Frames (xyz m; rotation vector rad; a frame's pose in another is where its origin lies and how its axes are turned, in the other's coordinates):
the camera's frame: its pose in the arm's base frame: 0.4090 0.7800 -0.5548 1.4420 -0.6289 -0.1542
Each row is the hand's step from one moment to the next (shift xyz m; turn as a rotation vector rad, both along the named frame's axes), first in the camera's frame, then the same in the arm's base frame.
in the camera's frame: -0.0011 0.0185 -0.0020 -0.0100 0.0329 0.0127
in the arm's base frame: -0.0049 0.0050 0.0173 -0.0233 -0.0015 0.0282
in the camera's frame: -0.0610 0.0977 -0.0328 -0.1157 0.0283 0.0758
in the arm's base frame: -0.0609 0.0716 0.0742 -0.1407 -0.0082 -0.0087
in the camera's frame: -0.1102 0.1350 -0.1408 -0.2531 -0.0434 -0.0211
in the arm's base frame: -0.0592 0.1943 0.0945 -0.1882 0.1294 -0.1192
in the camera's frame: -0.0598 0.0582 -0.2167 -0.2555 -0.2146 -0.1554
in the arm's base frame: 0.0404 0.2257 0.0370 -0.0787 0.2221 -0.2828
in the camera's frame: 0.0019 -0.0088 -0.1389 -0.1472 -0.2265 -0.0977
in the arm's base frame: 0.0717 0.1191 -0.0077 -0.0137 0.1196 -0.2608
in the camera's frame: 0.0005 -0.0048 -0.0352 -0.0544 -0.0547 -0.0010
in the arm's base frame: 0.0189 0.0298 -0.0044 -0.0300 0.0179 -0.0688
